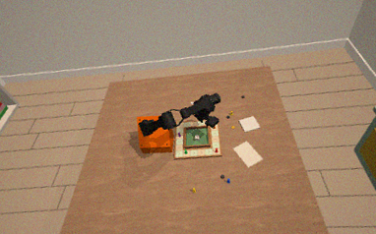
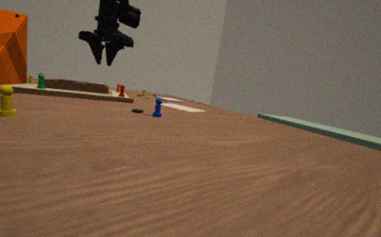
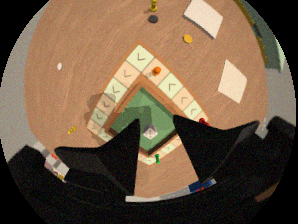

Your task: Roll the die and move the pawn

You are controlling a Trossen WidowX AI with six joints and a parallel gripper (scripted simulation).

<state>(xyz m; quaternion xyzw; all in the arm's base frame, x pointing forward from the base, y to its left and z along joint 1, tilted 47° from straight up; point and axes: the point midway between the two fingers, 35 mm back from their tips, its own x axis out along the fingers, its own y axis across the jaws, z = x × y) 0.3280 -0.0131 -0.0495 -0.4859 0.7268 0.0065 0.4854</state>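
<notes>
Right now the orange pawn is 7 cm below my gripper tip, 6 cm ahead of it and 4 cm to the left of it. The rest, counted from my gripper tip: purple pawn (17 cm behind, 7 cm below, 1 cm to the right); red pawn (15 cm to the right, 7 cm below, 6 cm ahead); white die (8 cm below, 6 cm behind, 4 cm to the right).
</notes>
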